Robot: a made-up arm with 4 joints.
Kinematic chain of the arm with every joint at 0, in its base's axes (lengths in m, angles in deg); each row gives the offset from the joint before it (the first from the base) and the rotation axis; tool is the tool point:
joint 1: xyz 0 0 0.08 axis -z
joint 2: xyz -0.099 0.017 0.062 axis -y
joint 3: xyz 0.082 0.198 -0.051 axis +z
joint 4: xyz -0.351 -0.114 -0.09 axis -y
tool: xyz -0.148 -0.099 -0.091
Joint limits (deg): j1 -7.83..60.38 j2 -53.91..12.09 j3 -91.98..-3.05 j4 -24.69..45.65
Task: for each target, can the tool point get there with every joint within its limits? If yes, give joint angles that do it. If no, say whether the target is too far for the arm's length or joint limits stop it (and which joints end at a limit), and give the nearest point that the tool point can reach.
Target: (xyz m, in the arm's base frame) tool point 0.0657 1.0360 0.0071
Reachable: no: too far | nearest point 0.0505 0.7971 0.0481 | short by 0.243 m
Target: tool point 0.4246 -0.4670 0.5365
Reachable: no: joint limits stop it (at a limit: joint 1, joint 2, joint 3, joint 4) | nearest point -0.4956 -0.0377 0.4120 | short by 1.023 m
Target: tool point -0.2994 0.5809 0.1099
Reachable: yes | joints 42.68 -22.20 -23.89 -2.93
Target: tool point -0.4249 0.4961 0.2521
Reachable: yes | joints 23.99 -46.02 -32.31 19.83
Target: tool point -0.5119 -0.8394 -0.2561
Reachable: no: too far | nearest point -0.4828 -0.0382 -0.1510 | short by 0.809 m
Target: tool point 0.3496 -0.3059 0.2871
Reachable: no: joint limits stop it (at a limit: joint 1, joint 2, joint 3, joint 4) | nearest point 0.4581 0.4316 -0.1862 | short by 0.883 m
